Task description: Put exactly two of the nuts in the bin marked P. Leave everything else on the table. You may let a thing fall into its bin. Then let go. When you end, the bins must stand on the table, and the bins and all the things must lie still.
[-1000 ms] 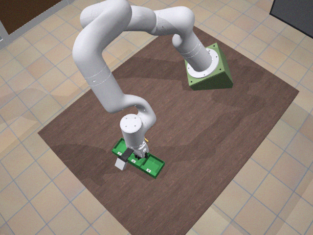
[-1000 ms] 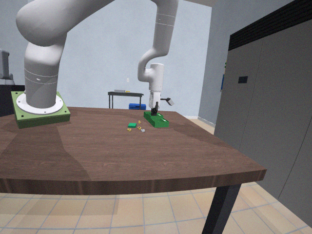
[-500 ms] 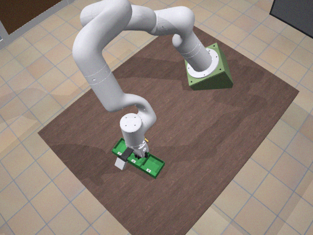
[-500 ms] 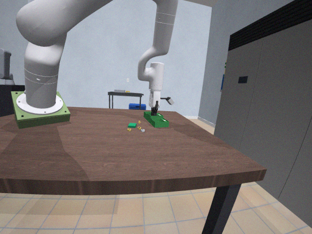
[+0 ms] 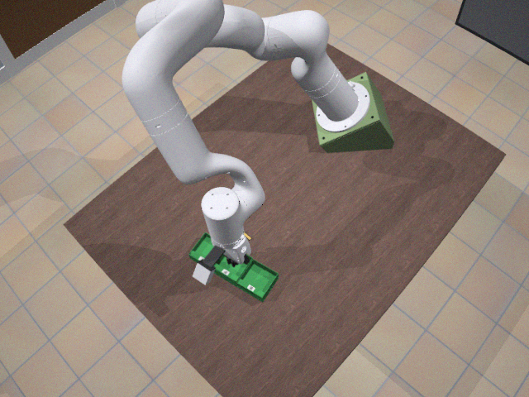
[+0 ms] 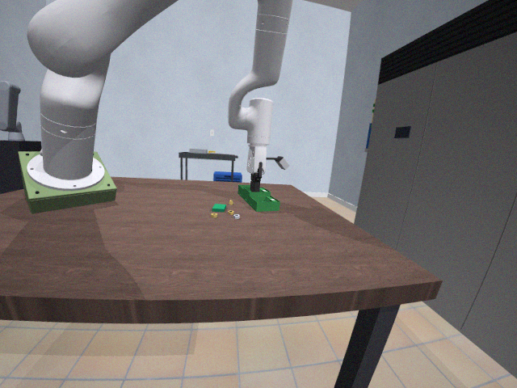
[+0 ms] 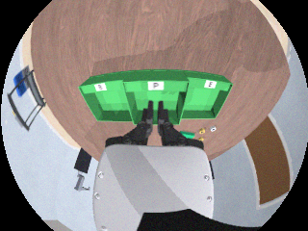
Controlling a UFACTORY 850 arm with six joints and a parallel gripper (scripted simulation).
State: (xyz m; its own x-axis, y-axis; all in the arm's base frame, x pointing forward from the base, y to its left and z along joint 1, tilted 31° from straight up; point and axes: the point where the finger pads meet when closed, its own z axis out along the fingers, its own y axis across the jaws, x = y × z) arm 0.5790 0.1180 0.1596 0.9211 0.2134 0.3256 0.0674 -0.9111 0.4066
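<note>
The green three-compartment bin is 4 cm below my hand and 1 cm ahead of it. Round my hand: grey nut (19 cm to the right, 9 cm behind, 5 cm below); green block (14 cm behind, 11 cm to the right, 5 cm below); yellow bolt (9 cm behind, 5 cm below, 4 cm to the right).
</note>
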